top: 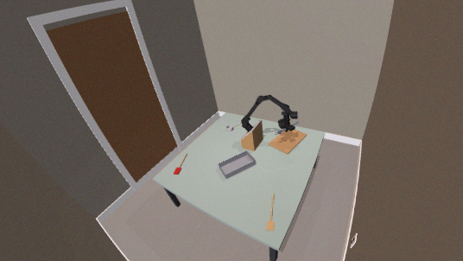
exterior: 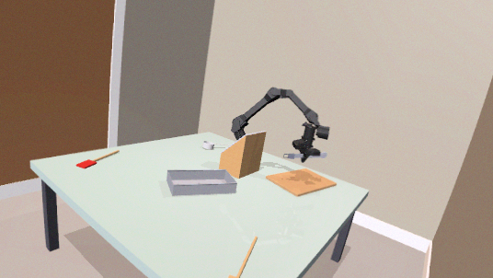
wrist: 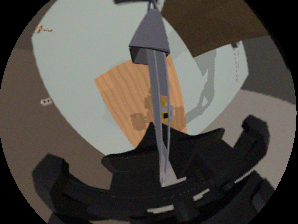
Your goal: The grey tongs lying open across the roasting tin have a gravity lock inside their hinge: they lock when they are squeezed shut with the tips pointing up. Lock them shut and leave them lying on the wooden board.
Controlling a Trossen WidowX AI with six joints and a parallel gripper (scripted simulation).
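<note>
Right now my gripper tip is 40 mm past the wooden board, 10 mm to the right of it and 120 mm above it. From my gripper tip the other things lie so: roasting tin 470 mm ahead, 310 mm to the right, 100 mm below.
</note>
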